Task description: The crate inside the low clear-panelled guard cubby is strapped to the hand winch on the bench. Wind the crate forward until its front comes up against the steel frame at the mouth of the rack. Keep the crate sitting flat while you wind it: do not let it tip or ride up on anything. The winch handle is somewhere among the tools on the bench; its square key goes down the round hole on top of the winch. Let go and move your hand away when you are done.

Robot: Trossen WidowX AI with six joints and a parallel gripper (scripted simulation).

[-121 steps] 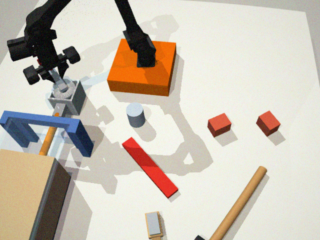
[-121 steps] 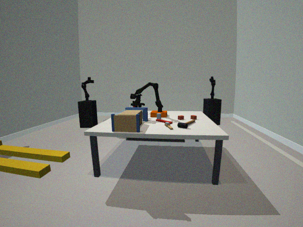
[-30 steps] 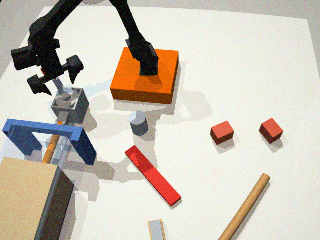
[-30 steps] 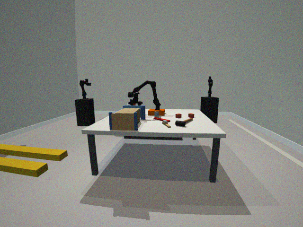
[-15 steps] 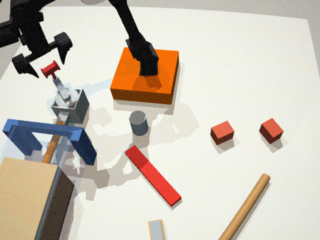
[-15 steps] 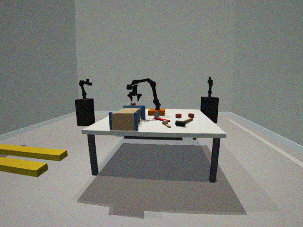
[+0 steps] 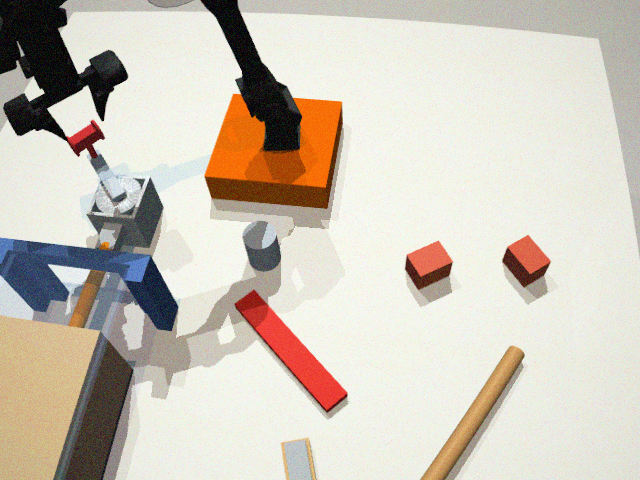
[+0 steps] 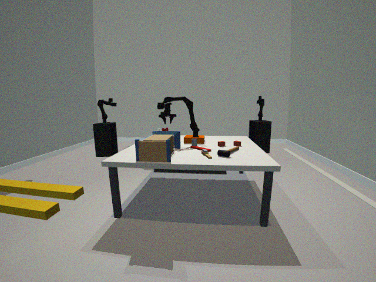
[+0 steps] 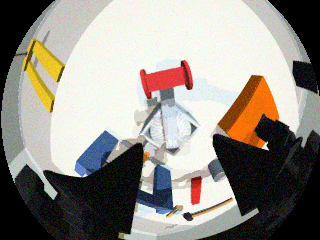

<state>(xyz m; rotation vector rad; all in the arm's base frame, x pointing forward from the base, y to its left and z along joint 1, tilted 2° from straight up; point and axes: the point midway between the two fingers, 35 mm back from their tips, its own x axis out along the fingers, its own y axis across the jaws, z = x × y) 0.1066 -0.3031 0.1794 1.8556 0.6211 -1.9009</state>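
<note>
The red knob is 40 mm behind my gripper tip, 30 mm to the right of it and 80 mm below it. The rest, counted from my gripper tip: flat red bar 290 mm ahead, 320 mm to the left, 210 mm below; then grey winch 20 mm ahead, 20 mm to the left, 180 mm below; then winch handle 10 mm behind, 10 mm to the right, 110 mm below.
</note>
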